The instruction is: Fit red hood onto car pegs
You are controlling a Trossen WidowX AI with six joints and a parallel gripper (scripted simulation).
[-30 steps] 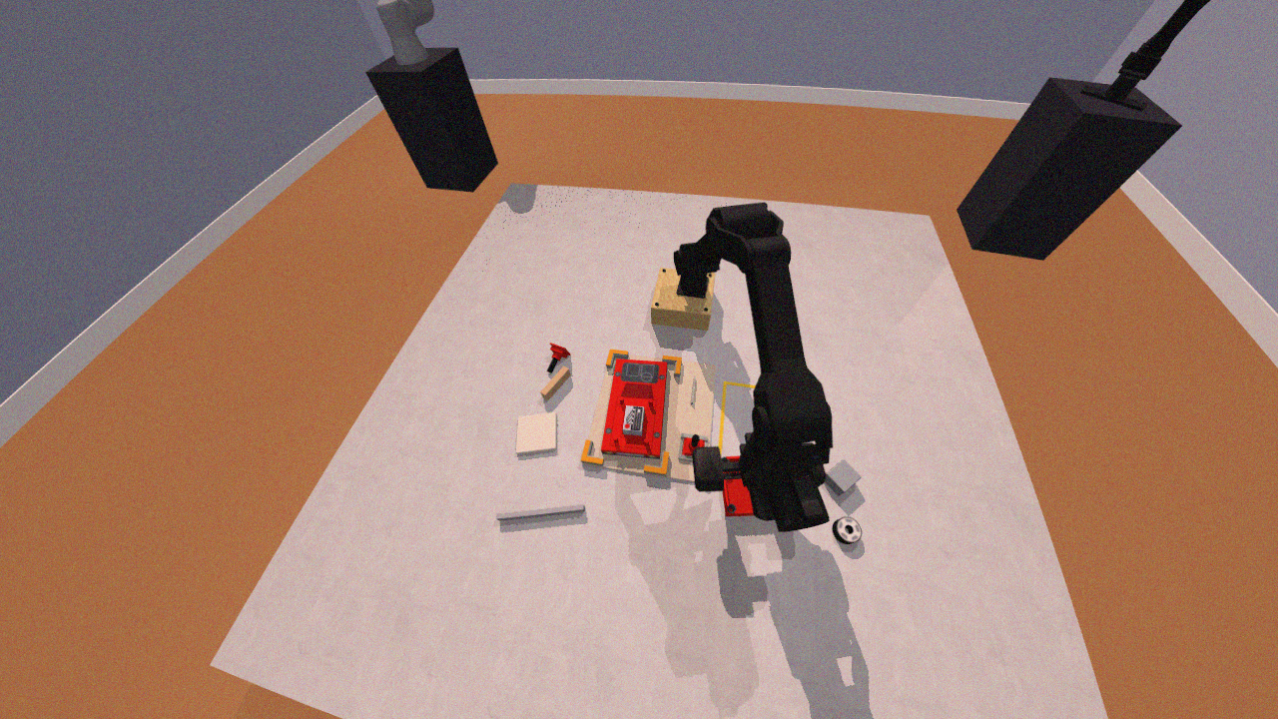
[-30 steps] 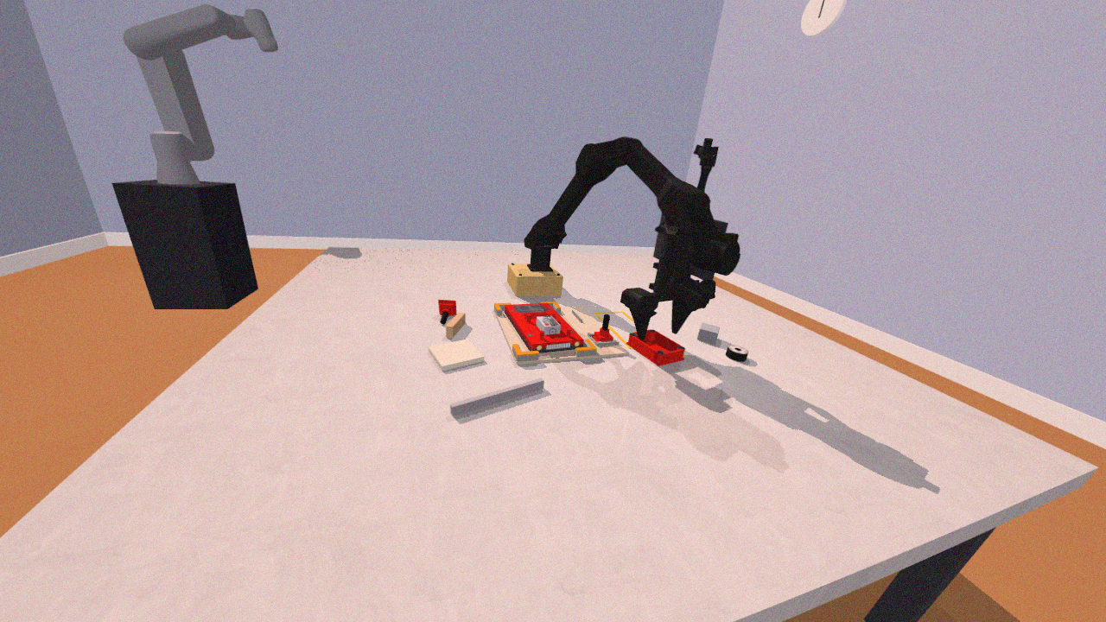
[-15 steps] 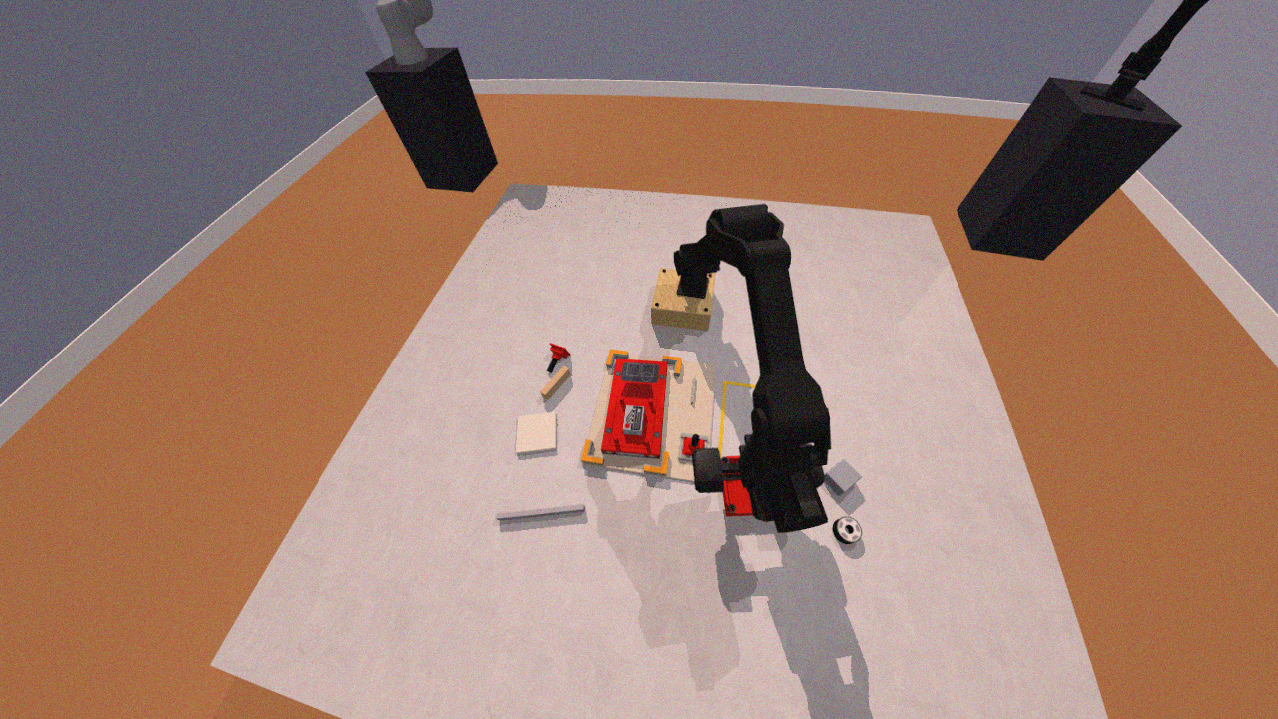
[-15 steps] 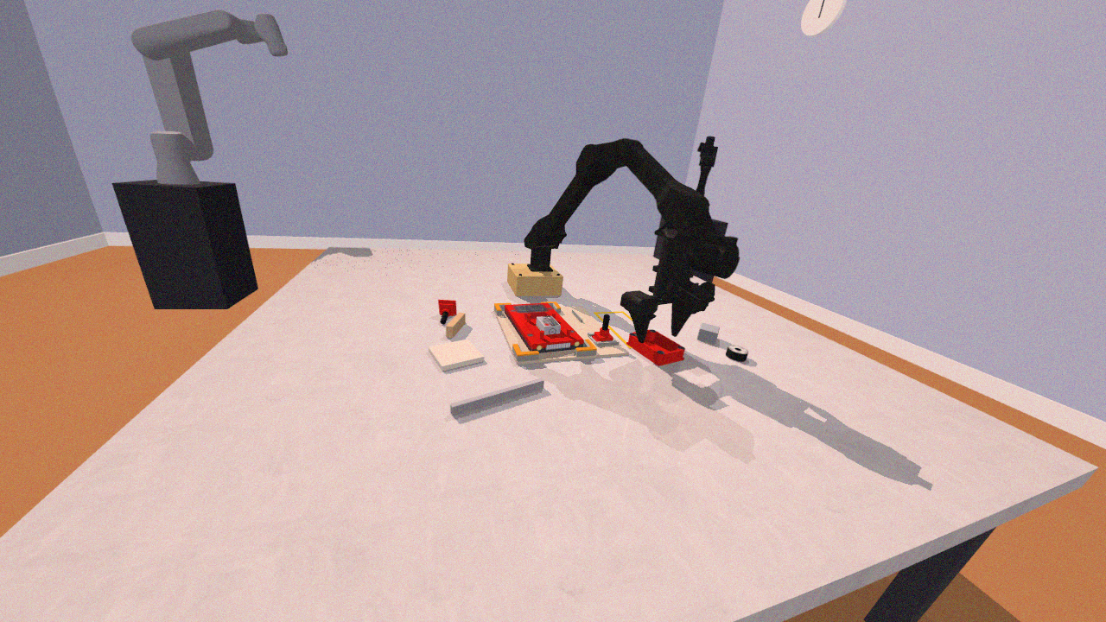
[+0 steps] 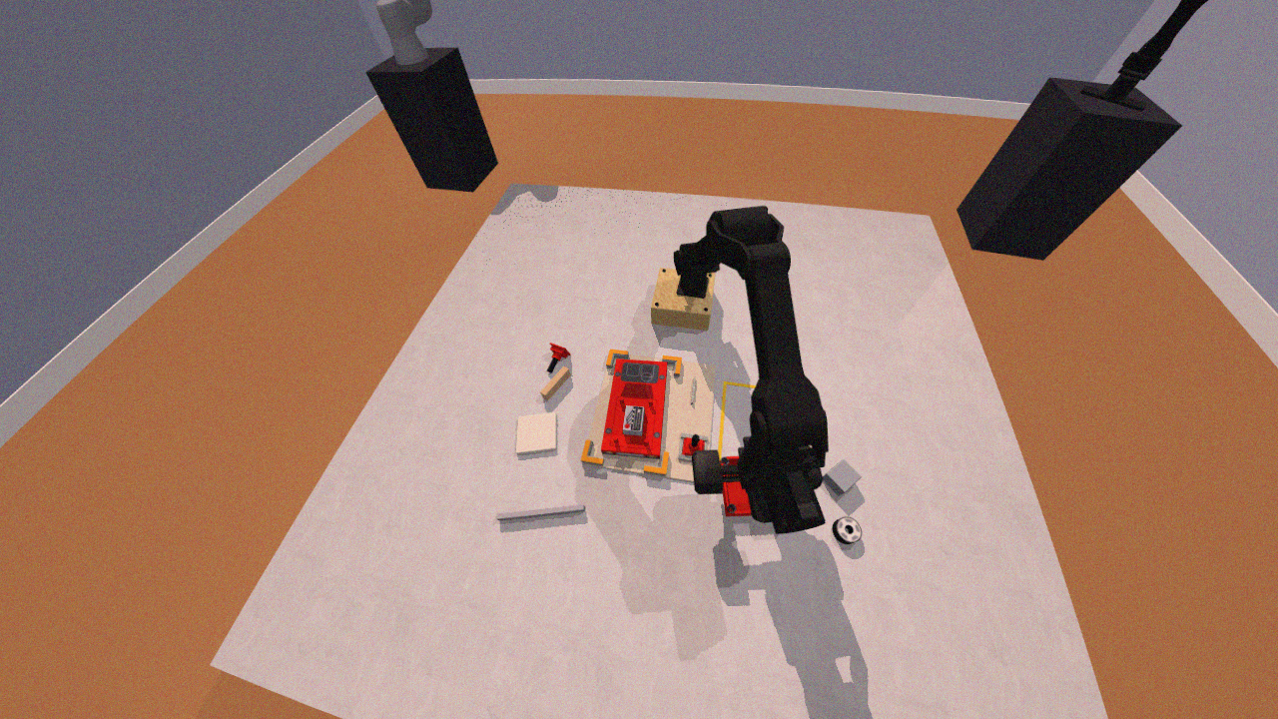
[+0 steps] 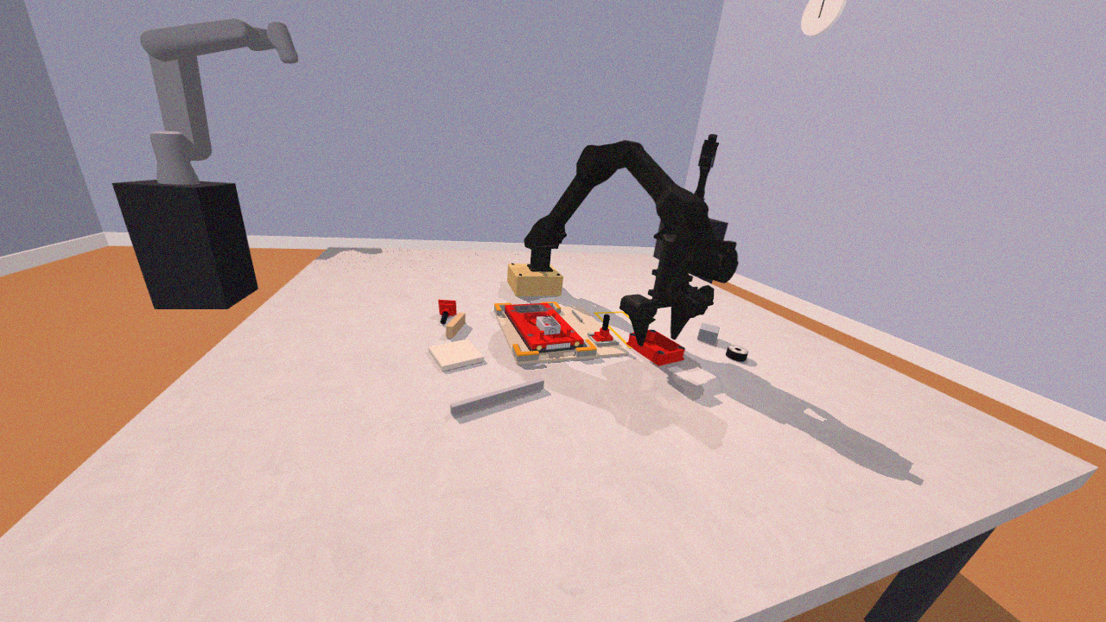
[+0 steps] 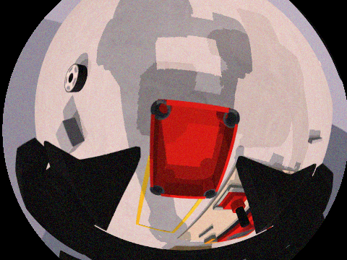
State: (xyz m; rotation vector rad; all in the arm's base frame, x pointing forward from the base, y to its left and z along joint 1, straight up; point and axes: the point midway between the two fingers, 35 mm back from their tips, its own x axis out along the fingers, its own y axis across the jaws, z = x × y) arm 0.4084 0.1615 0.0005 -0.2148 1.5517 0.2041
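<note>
Right now the red hood is 10 mm below my gripper tip. Also, from my gripper tip: grey block (50 mm behind, 160 mm to the left, 10 mm below); black-and-white wheel (30 mm ahead, 170 mm to the left, 10 mm below); grey engine block (70 mm behind, 210 mm to the right).
</note>
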